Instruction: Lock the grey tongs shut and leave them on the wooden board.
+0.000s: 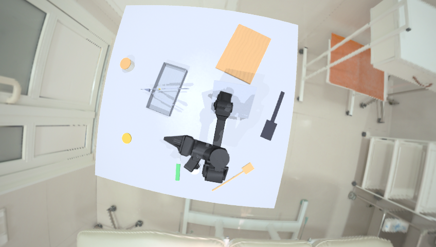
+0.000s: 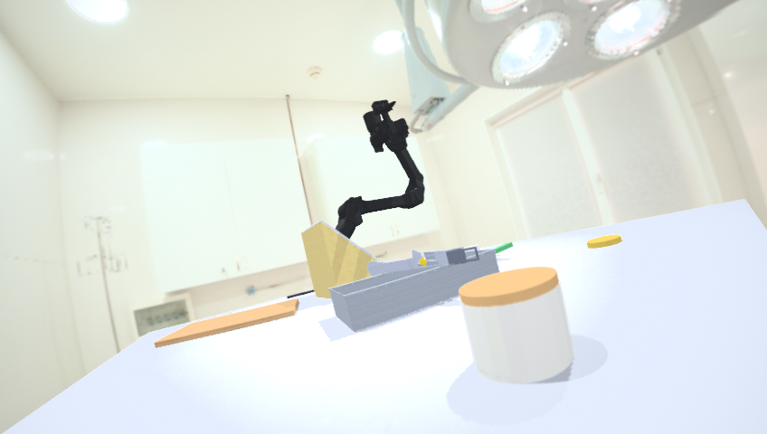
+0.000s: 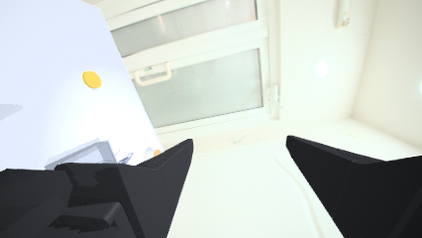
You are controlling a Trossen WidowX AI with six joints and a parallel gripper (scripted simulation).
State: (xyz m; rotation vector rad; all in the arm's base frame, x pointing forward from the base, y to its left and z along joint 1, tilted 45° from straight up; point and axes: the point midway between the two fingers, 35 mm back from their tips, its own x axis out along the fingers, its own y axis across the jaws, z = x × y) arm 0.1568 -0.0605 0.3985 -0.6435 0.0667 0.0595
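My gripper tip is now 480 mm above the grey roasting tin, 220 mm to the left of it and 200 mm short of it. Round my gripper tip: black spatula (500 mm below, 480 mm behind, 220 mm to the right); yellow disc (500 mm below, 400 mm ahead, 150 mm to the left); white round thing (490 mm below, 210 mm to the left, 90 mm behind).
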